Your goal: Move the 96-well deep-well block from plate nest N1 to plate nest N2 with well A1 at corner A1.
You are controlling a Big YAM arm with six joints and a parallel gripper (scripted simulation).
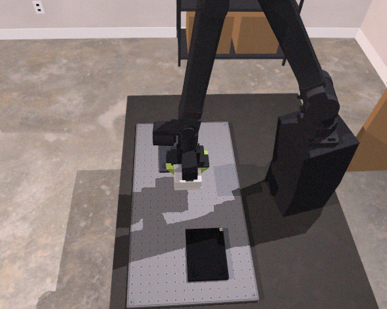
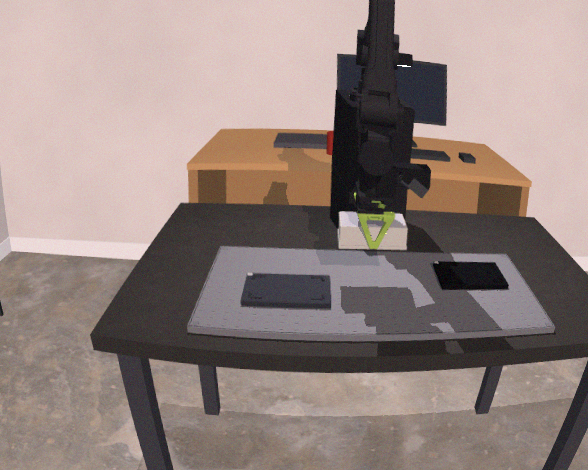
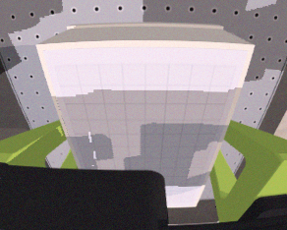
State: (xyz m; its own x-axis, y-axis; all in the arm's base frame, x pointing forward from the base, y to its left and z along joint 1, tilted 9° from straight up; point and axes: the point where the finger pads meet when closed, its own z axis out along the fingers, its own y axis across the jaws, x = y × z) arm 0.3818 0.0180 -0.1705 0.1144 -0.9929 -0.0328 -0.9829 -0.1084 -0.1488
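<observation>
The dark plate nest N2 is 50 mm ahead of my hand, 150 mm to the right of it and 100 mm below it. From my hand the other things lie so: white deep-well block: 10 mm above; then black plate nest N1: 80 mm behind, 230 mm to the left, 100 mm below.
</observation>
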